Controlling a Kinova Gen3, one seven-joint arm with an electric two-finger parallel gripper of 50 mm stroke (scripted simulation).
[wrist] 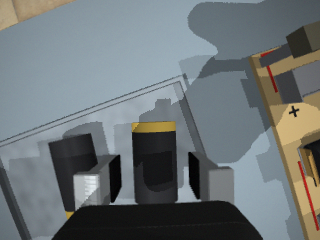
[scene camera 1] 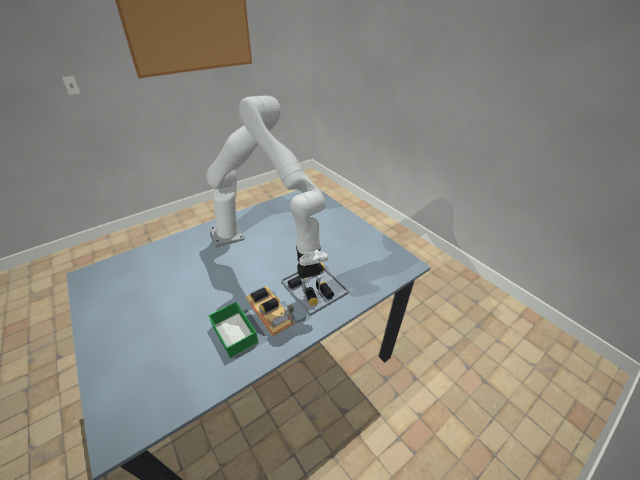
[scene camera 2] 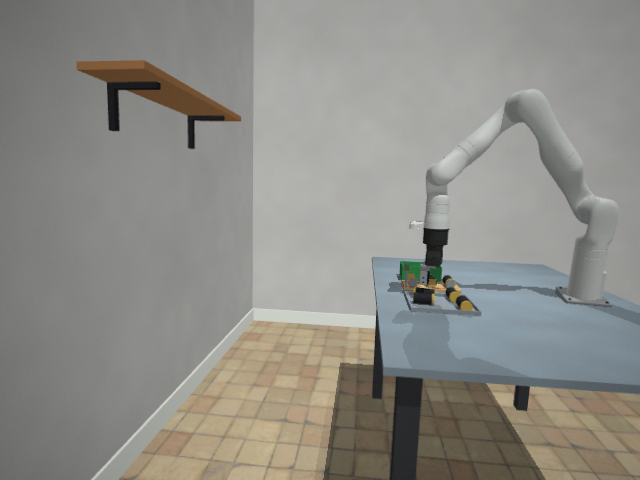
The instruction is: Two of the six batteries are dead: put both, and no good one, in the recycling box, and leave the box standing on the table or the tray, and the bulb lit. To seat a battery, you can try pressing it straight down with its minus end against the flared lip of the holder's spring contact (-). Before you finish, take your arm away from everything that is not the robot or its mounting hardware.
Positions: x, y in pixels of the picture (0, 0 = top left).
Scene:
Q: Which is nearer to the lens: the battery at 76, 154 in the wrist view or the grey tray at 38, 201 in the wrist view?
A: The battery.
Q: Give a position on a grey tray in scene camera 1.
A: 336, 286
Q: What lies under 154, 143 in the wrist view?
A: A battery.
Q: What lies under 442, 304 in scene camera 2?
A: A grey tray.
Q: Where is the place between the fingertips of the gripper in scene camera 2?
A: At 424, 282

